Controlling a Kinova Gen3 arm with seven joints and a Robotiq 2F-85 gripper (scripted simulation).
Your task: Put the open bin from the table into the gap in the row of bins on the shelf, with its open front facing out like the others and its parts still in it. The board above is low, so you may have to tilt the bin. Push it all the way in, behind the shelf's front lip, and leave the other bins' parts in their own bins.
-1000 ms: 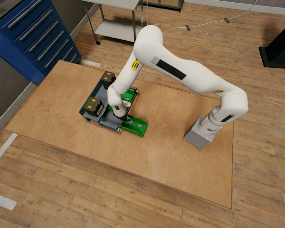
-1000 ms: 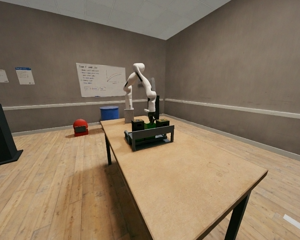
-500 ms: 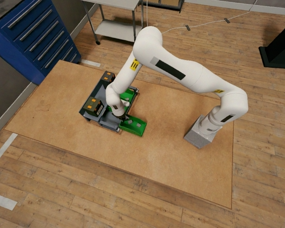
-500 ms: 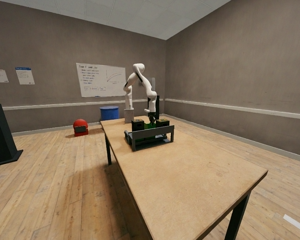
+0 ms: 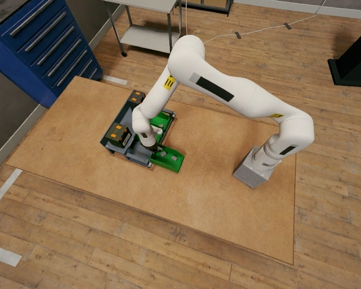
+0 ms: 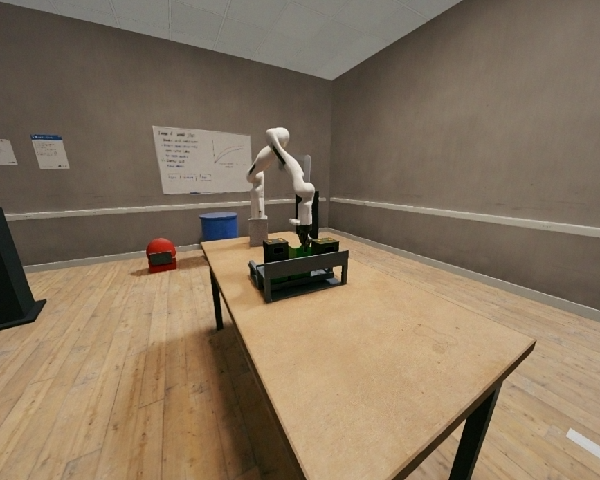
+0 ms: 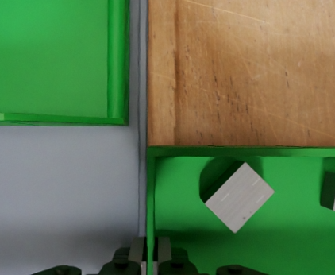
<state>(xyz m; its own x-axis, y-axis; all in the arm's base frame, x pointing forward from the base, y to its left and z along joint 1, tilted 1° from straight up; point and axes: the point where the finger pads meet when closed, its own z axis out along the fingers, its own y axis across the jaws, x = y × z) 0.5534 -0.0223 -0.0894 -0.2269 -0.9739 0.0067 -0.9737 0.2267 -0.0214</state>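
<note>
The grey part lies 6 cm below my hand, 5 cm behind it and 1 cm to the right of it. From my hand the other things lie so: grey shelf (14 cm to the right, 10 cm ahead, 3 cm below).
</note>
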